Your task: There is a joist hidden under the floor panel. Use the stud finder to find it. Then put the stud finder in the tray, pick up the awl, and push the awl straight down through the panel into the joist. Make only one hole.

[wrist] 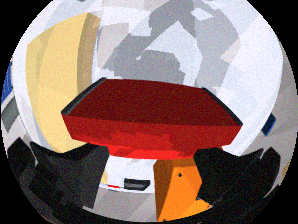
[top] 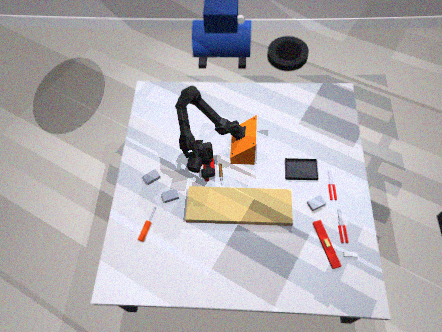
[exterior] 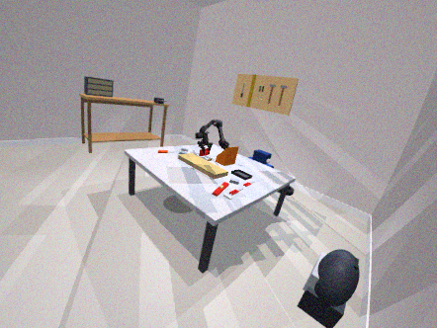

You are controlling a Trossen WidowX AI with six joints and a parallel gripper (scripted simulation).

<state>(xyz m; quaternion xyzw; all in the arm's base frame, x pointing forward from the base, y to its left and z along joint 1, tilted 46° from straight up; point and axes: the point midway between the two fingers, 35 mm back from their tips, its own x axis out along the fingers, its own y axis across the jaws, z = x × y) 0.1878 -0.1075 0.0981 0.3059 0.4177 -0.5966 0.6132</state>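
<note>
My gripper tip is now 1 cm to the left of the red stud finder and 1 cm past it. From my gripper tip the other things lie so: red level (56 cm to the left, 34 cm ahead, 6 cm below); black tray (46 cm to the left, 6 cm below, 5 cm behind); awl (7 cm below, 4 cm to the left, 2 cm ahead).
</note>
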